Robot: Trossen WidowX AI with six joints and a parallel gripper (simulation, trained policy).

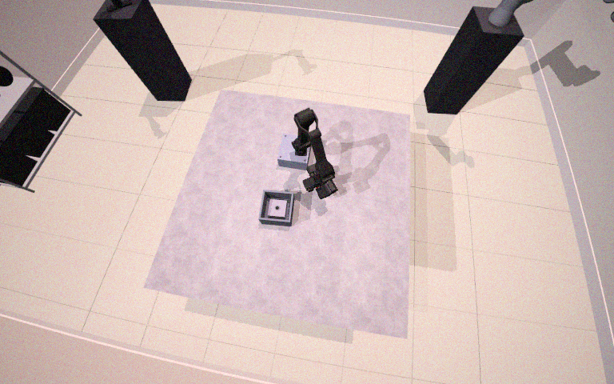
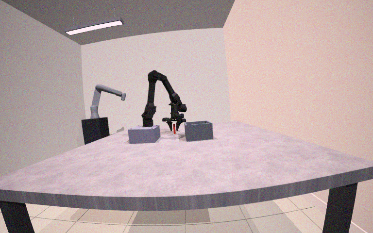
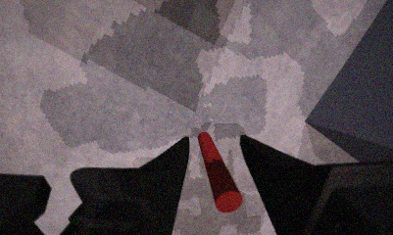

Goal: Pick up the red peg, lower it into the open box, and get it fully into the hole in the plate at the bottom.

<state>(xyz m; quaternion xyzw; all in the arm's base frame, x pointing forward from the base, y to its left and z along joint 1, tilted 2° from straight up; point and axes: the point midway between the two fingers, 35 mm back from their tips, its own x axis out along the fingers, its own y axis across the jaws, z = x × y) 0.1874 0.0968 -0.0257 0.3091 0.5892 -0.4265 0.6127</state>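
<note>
The red peg lies 1 cm to the left of my gripper tip and 2 cm above it. Round my gripper tip: grey box: 15 cm ahead, 20 cm to the right.
</note>
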